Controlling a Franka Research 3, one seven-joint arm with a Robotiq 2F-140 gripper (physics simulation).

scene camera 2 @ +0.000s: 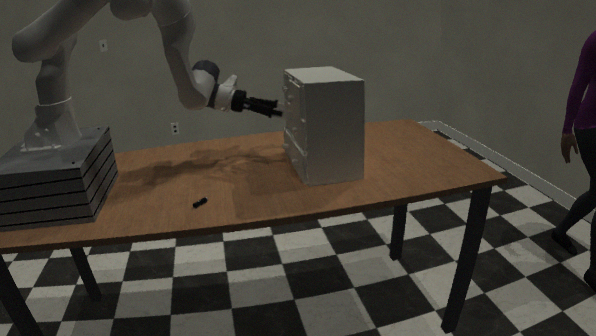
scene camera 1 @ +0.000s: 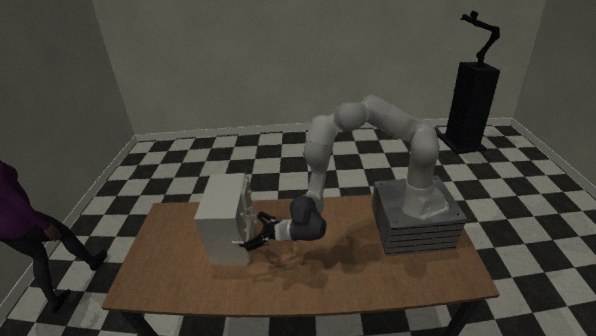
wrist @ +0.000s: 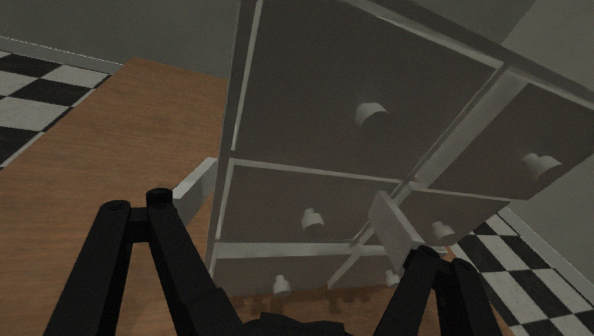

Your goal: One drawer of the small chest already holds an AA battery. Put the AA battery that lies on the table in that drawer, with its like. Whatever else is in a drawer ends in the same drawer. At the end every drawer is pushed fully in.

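Note:
The small white chest (scene camera 1: 220,200) (scene camera 2: 332,130) (wrist: 310,150) stands on the table, with six drawer fronts and round knobs in two columns. The upper right drawer (wrist: 505,135) seems to stand slightly out; the other fronts look about flush. Drawer contents are hidden. The loose AA battery (scene camera 2: 200,202), small and dark, lies on the table near the edge in scene camera 2; I cannot make it out in the other views. My gripper (scene camera 1: 247,230) (scene camera 2: 281,110) (wrist: 296,188) is open and empty, close before the chest front. Its fingertips are either side of the middle left knob (wrist: 312,219), the left one beside the chest's edge.
The wooden table (scene camera 1: 165,280) (scene camera 2: 425,155) (wrist: 125,130) carries the chest and the arm's grey slatted base (scene camera 1: 420,235) (scene camera 2: 50,190) at opposite ends. A person in purple (scene camera 1: 17,215) (scene camera 2: 585,100) stands beyond the chest's end of the table.

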